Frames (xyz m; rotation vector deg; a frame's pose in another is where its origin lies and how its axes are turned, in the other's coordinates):
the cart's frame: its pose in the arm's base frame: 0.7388 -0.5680 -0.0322 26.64 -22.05 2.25
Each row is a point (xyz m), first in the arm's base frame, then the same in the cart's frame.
Working: the arm's base frame: its pose in the cart's frame: -0.7016 0.6133 0.0348 -26.64 22.05 -2.25

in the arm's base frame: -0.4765 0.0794 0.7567
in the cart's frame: -0.8670 1.0684 0.7907
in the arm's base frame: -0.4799 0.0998 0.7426
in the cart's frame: -0.8764 1.0810 0.7713
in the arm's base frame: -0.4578 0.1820 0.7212
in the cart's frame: -0.8679 1.1426 0.7093
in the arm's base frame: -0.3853 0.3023 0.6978
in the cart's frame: -0.8153 1.2312 0.6110
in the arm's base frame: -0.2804 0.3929 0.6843
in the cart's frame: -0.7276 1.2935 0.5226
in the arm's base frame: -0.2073 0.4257 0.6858
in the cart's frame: -0.6608 1.3144 0.4834
